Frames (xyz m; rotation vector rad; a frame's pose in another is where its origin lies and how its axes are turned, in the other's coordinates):
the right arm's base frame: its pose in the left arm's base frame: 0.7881 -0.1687 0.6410 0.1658 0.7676 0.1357
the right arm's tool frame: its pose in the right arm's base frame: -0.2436 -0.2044 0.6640 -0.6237 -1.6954 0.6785
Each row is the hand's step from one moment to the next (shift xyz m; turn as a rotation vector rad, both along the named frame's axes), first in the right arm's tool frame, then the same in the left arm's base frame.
Working: the right arm's tool frame: its pose in the left arm's base frame: 1.0917 -0.4790 1.2356 -0.0927 -1.0599 0.7408

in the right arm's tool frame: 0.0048 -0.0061 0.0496 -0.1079 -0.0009 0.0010
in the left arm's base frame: -0.0361 -0.0153 0.0314 -0.0300 -0.0649 -0.0808
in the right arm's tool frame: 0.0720 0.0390 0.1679 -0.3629 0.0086 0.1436
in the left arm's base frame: -0.1371 0.0266 0.1240 -0.2213 -0.2476 -0.2052
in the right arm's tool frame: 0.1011 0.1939 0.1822 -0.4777 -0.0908 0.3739
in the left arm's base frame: -0.2194 0.1574 0.0899 -0.3905 -0.4536 -0.1342
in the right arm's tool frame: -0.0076 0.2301 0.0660 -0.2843 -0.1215 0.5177
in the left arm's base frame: -0.1727 0.1520 -0.0664 -0.4393 -0.4013 0.0980
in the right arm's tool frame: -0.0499 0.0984 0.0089 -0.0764 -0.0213 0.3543
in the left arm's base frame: -0.0709 0.0426 -0.0735 -0.2996 -0.1577 0.1312
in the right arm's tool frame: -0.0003 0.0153 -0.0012 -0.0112 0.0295 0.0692
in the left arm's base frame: -0.0069 0.0117 -0.0071 -0.0746 -0.0031 0.0147
